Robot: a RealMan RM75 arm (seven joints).
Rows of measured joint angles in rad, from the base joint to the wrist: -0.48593, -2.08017, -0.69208, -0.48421, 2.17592, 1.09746, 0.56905; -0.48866, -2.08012, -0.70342, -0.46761, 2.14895, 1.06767, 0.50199; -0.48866, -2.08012, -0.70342, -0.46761, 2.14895, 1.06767, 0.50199; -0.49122, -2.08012, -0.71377, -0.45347, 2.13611, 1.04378, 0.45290; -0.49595, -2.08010, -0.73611, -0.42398, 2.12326, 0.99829, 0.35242; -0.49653, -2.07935, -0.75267, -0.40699, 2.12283, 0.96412, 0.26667; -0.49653, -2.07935, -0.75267, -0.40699, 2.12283, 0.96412, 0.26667; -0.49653, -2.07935, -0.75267, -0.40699, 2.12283, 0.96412, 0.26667; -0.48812, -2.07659, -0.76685, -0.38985, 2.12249, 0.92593, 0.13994; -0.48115, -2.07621, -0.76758, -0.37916, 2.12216, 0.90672, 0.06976; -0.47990, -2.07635, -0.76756, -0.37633, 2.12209, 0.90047, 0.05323; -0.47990, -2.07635, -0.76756, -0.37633, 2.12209, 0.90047, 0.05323
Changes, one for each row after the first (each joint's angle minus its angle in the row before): -0.00273, 0.00005, -0.01134, 0.01660, -0.02697, -0.02979, -0.06706; 0.00000, 0.00000, 0.00000, 0.00000, 0.00000, 0.00000, 0.00000; -0.00256, 0.00000, -0.01035, 0.01414, -0.01284, -0.02389, -0.04909; -0.00473, 0.00002, -0.02234, 0.02949, -0.01285, -0.04549, -0.10048; -0.00058, 0.00075, -0.01656, 0.01699, -0.00043, -0.03417, -0.08575; 0.00000, 0.00000, 0.00000, 0.00000, 0.00000, 0.00000, 0.00000; 0.00000, 0.00000, 0.00000, 0.00000, 0.00000, 0.00000, 0.00000; 0.00841, 0.00276, -0.01418, 0.01714, -0.00034, -0.03819, -0.12673; 0.00697, 0.00038, -0.00073, 0.01069, -0.00033, -0.01921, -0.07018; 0.00125, -0.00014, 0.00002, 0.00283, -0.00007, -0.00625, -0.01653; 0.00000, 0.00000, 0.00000, 0.00000, 0.00000, 0.00000, 0.00000
